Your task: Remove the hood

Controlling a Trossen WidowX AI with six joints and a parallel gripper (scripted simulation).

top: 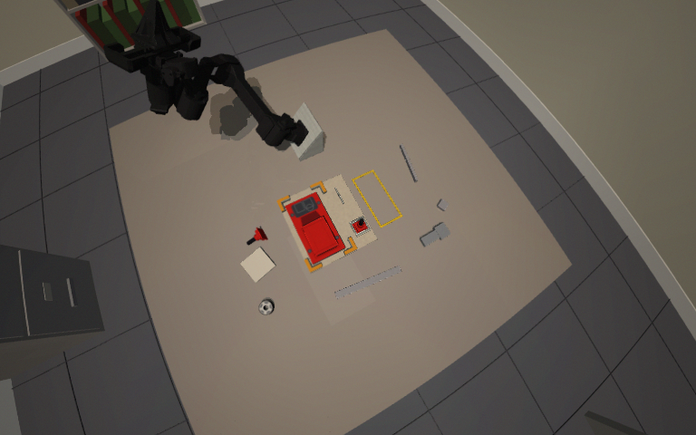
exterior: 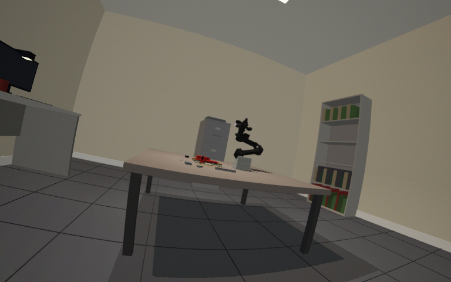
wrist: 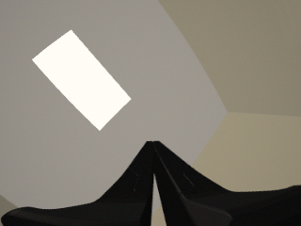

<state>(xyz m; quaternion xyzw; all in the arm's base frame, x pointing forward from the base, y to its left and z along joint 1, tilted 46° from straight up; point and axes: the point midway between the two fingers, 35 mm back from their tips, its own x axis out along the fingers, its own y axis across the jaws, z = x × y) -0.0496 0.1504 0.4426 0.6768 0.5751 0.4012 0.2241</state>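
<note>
Now: the red hood 460 mm below my gripper tip, 410 mm ahead of it and 80 mm to the left of it. Round my gripper tip: beige tile (500 mm below, 380 mm ahead, 120 mm to the right); grey ruler (590 mm ahead, 500 mm below, 140 mm to the left); wheel (500 mm below, 500 mm ahead, 150 mm to the right).
</note>
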